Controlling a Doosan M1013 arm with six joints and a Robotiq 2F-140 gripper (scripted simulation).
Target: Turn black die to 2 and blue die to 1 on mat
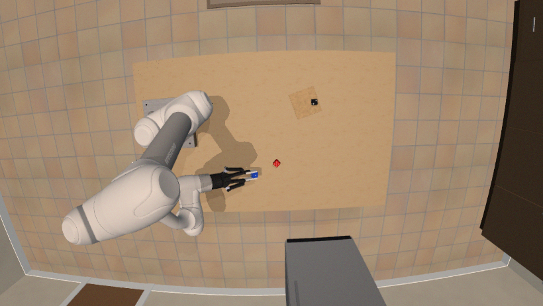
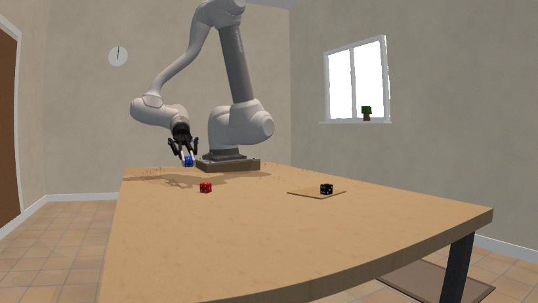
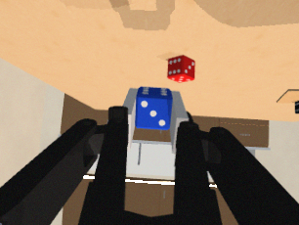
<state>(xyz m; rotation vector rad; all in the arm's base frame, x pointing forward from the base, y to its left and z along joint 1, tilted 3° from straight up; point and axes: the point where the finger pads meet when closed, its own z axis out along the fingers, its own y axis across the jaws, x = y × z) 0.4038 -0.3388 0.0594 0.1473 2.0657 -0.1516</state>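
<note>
Now: the red die 140 mm ahead of my hand, 90 mm below it and 10 mm to the left of it. Round my hand: blue die (20 mm ahead, 10 mm below); then black die (400 mm ahead, 310 mm to the left, 80 mm below); then cork mat (350 mm ahead, 310 mm to the left, 100 mm below).
</note>
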